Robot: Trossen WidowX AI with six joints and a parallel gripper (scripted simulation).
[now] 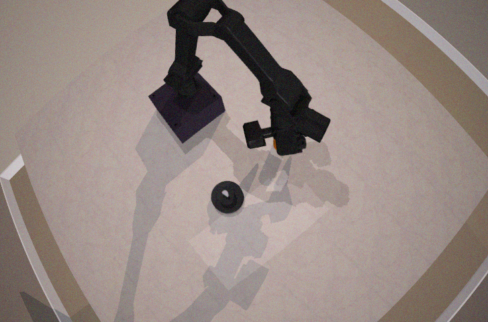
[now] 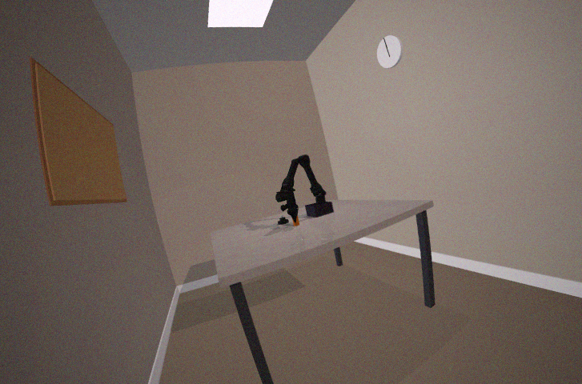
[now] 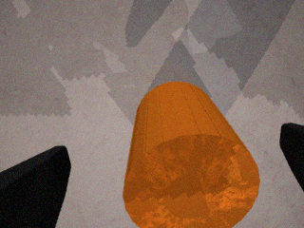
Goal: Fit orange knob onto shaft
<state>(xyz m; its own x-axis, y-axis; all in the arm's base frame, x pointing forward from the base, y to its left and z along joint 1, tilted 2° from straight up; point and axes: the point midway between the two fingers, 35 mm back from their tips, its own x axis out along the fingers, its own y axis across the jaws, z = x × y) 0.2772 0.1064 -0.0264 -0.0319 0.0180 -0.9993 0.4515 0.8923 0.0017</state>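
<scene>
Now: gripper tip 1 cm below the orange knob. The rest, counted from my gripper tip: round pedestal (20 cm to the right, 2 cm ahead).
</scene>
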